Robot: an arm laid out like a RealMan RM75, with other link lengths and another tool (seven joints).
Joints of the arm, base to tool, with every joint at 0 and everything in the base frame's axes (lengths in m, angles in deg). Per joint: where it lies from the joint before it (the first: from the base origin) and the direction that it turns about. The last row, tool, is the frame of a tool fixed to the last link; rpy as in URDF.
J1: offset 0 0 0.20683 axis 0 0 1
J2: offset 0 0 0 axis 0 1 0
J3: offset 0 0 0.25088 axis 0 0 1
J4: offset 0 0 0 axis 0 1 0
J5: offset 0 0 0.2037 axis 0 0 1
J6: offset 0 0 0 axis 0 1 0
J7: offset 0 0 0.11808 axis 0 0 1
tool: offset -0.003 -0.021 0.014 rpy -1.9 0 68.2
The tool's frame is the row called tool.
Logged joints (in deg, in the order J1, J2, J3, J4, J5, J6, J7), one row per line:
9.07, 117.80, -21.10, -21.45, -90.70, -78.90, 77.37
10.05, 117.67, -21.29, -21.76, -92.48, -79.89, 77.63
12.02, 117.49, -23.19, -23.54, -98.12, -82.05, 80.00
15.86, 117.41, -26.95, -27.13, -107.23, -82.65, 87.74
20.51, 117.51, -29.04, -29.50, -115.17, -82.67, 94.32
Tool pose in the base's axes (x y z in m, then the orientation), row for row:
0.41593, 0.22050, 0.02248, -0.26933, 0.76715, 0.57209, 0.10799
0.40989, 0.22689, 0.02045, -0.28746, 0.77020, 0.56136, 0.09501
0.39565, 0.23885, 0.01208, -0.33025, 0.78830, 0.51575, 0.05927
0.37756, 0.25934, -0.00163, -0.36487, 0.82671, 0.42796, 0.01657
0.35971, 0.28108, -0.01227, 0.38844, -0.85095, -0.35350, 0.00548
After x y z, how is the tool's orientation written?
As a quaternion, x y z w.
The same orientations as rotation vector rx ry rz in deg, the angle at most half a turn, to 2 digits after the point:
-45.41, 129.33, 96.45
-48.83, 130.83, 95.36
-57.30, 136.78, 89.49
-64.99, 147.26, 76.23
69.68, -152.64, -63.41

